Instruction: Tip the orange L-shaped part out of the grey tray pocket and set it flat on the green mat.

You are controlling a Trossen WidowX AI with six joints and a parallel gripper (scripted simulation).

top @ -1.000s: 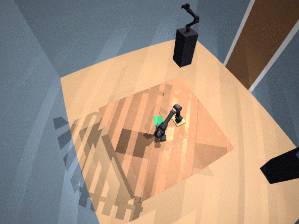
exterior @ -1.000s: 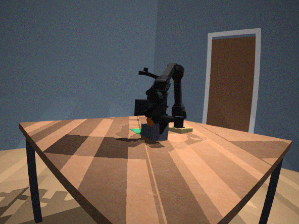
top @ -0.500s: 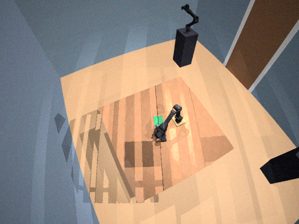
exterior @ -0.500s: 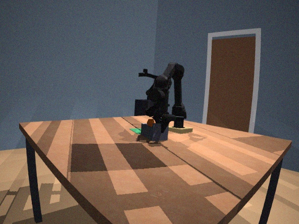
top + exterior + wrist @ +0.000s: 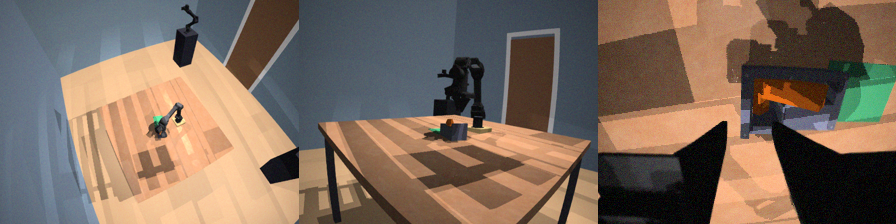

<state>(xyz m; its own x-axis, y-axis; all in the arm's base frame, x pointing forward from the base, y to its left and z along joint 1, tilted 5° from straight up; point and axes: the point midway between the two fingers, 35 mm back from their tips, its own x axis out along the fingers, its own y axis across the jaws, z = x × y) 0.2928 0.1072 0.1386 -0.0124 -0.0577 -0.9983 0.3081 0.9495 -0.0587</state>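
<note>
Now: the orange L-shaped part 20 mm behind my gripper tip, 40 mm to the right of it and 110 mm below it. From my gripper tip the other things lie so: green mat: 70 mm behind, 210 mm to the right, 160 mm below.
</note>
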